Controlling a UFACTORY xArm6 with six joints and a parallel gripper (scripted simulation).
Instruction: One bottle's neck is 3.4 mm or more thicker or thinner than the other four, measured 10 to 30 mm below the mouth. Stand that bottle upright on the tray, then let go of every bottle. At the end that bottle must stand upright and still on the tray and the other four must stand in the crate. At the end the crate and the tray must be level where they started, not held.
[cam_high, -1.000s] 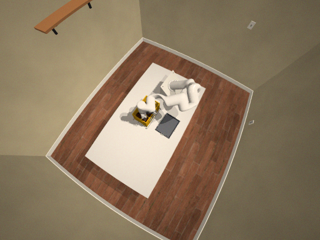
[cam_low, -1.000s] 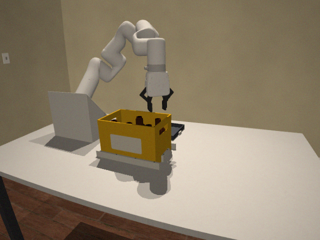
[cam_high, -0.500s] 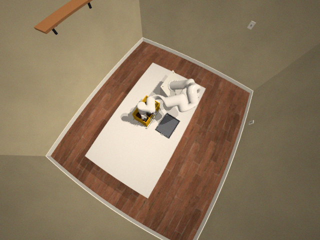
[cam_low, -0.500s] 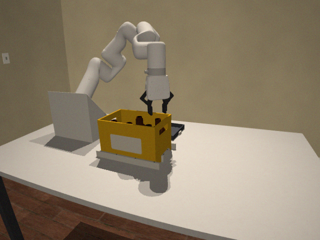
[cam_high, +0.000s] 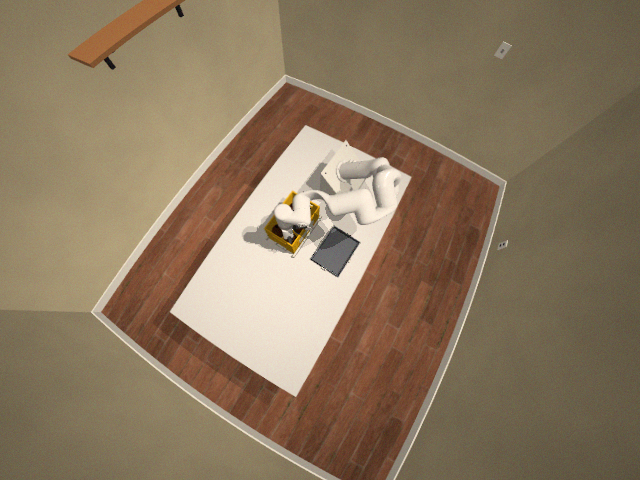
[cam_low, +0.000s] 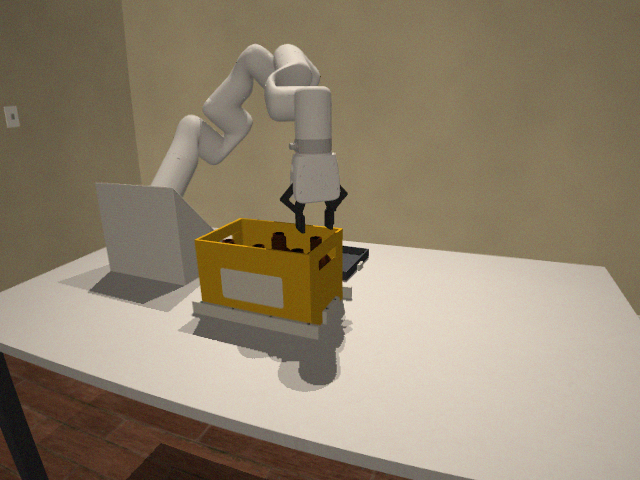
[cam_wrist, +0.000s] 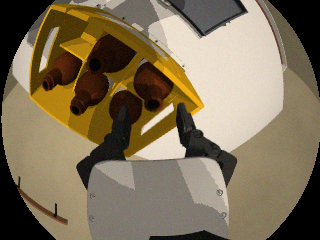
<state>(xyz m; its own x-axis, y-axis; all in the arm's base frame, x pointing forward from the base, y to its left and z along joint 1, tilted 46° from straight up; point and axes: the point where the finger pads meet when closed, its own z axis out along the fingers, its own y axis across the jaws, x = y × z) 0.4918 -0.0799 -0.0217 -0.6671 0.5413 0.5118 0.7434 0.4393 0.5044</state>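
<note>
The glass bottle lies 1 cm behind my hand, 9 cm to the right of it and 11 cm below it. Round my hand: yellow crate: 9 cm behind, 4 cm to the right, 11 cm below; dark grey tray: 9 cm behind, 25 cm to the left, 19 cm below.
</note>
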